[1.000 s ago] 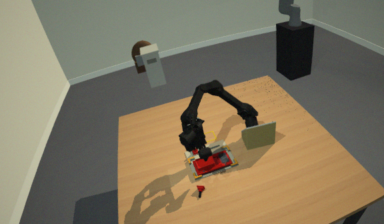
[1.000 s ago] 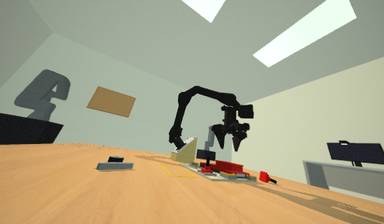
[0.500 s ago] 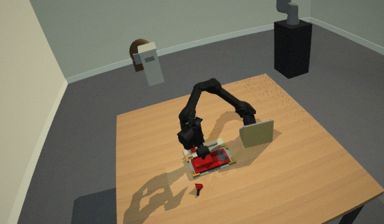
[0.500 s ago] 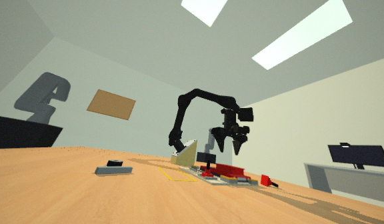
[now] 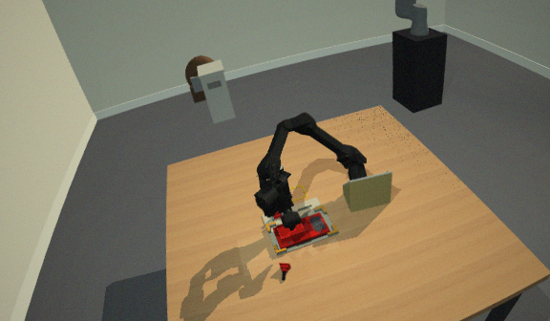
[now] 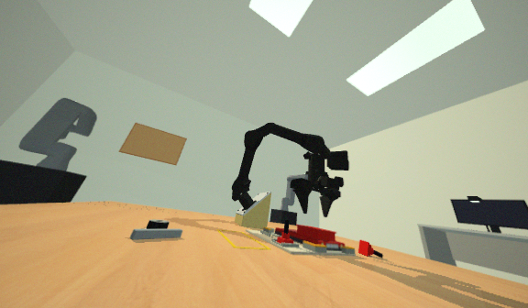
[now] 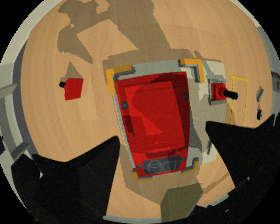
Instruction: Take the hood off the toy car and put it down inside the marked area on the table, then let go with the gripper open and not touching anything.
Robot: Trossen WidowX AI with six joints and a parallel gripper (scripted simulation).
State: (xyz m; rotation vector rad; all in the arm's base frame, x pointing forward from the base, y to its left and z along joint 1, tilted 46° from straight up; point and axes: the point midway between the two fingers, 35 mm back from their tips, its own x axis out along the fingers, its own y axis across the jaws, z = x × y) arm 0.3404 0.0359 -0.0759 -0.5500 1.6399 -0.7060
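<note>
Right now my gripper tip is 8 cm above the grey baseplate, 4 cm past it and 3 cm to the left of it. Also, from my gripper tip: grey bar 41 cm to the right, 8 cm below, 1 cm behind; black wheel 42 cm to the right, 9 cm behind, 8 cm below.
</note>
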